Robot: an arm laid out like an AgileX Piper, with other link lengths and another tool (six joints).
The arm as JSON. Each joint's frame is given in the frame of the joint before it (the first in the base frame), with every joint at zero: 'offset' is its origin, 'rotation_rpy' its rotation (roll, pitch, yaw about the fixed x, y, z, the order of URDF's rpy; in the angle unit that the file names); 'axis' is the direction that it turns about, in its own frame. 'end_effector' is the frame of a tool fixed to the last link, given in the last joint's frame.
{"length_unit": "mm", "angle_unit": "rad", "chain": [
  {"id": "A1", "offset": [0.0, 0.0, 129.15], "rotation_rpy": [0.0, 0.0, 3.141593], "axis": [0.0, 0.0, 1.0]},
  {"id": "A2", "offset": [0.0, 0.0, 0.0], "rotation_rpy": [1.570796, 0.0, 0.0], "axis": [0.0, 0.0, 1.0]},
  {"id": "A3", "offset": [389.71, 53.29, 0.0], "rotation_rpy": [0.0, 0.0, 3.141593], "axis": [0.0, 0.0, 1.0]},
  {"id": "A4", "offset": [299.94, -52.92, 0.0], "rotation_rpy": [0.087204, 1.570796, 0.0], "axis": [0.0, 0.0, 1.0]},
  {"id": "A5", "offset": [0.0, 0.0, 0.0], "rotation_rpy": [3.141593, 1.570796, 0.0], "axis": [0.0, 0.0, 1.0]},
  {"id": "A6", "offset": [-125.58, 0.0, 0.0], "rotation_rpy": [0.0, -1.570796, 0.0], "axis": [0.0, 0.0, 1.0]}
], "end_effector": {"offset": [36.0, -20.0, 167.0], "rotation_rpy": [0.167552, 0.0, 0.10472]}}
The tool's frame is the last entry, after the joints.
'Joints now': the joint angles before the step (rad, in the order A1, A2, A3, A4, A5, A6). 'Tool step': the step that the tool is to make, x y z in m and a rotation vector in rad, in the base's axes. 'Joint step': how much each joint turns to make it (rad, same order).
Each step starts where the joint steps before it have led.
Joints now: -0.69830 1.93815 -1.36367 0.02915 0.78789 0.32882
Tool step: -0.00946 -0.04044 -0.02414 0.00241 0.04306 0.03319
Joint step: -0.06424 0.09401 -0.08994 0.00024 0.03180 -0.10059
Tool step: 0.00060 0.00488 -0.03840 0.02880 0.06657 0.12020
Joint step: 0.00933 0.08874 -0.04255 0.00000 0.02449 -0.11310
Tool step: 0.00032 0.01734 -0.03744 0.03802 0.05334 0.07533
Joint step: 0.02475 0.06765 -0.00231 0.00001 0.00081 -0.05120
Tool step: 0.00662 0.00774 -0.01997 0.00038 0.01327 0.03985
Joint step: 0.02230 0.03622 -0.00001 -0.00795 -0.02572 -0.01356
